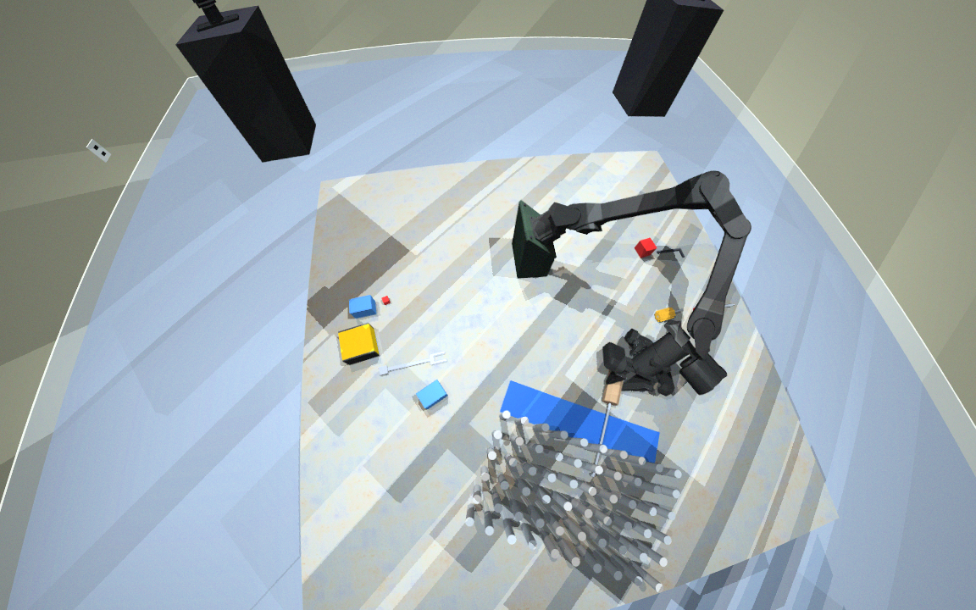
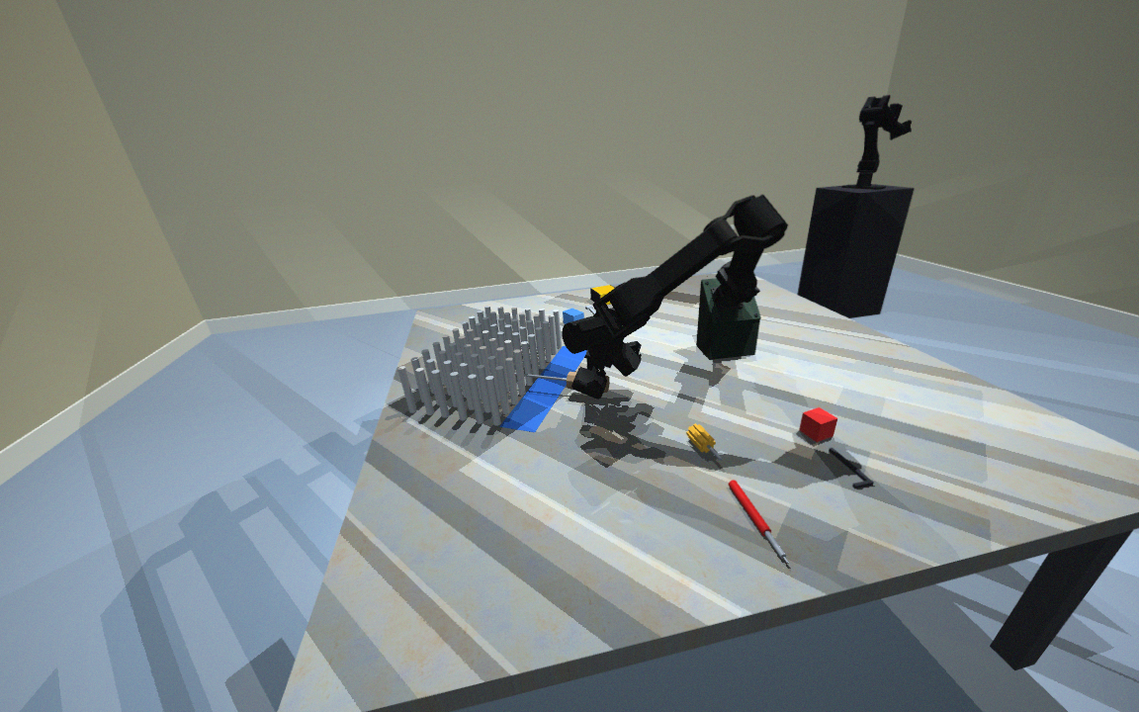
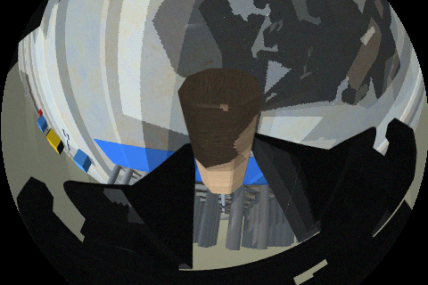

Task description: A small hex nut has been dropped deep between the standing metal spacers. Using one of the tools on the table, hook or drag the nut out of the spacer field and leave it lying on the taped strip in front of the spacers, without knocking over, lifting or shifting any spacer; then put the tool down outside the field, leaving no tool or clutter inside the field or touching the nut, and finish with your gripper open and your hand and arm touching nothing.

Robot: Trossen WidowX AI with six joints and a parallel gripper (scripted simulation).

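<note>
My gripper tip is now 90 mm to the left of the blue taped strip, 70 mm short of it and 40 mm above it. The rest, counted from my gripper tip: stubby yellow screwdriver 230 mm to the left, 160 mm behind, 20 mm below; then small wrench 480 mm to the right, 140 mm behind, 30 mm below; then red screwdriver 430 mm to the left, 160 mm behind, 30 mm below.
</note>
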